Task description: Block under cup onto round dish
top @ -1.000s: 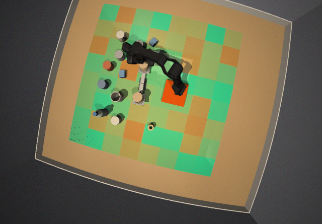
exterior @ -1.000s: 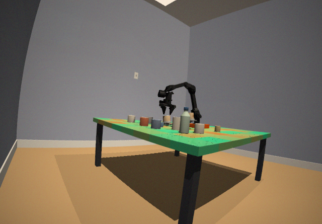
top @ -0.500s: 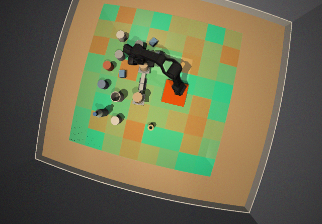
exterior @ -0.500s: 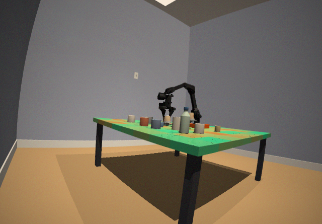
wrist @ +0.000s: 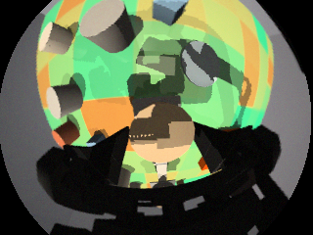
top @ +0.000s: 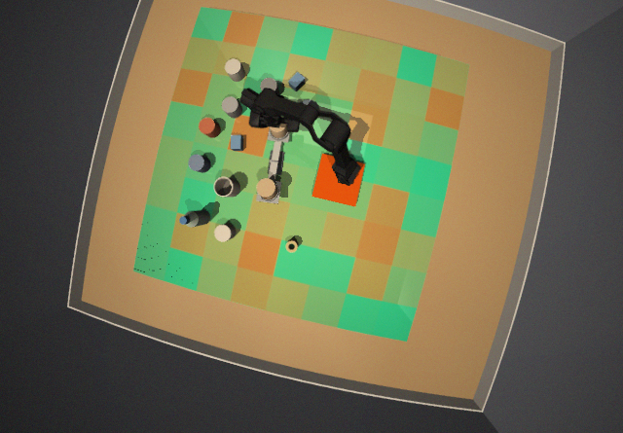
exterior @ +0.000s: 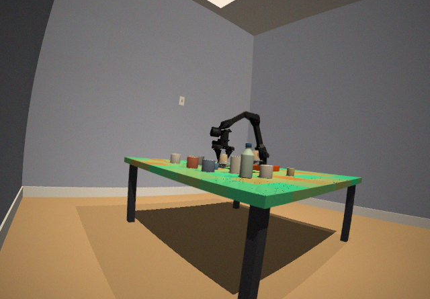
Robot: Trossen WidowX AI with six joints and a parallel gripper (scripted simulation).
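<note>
My gripper tip is 20 mm to the left of the tan cup. From my gripper tip the other things lie so: balance 140 mm to the left, 20 mm below; round dish 110 mm behind, 100 mm to the right, 50 mm below; white beam 140 mm to the left, 30 mm below, 10 mm ahead.
</note>
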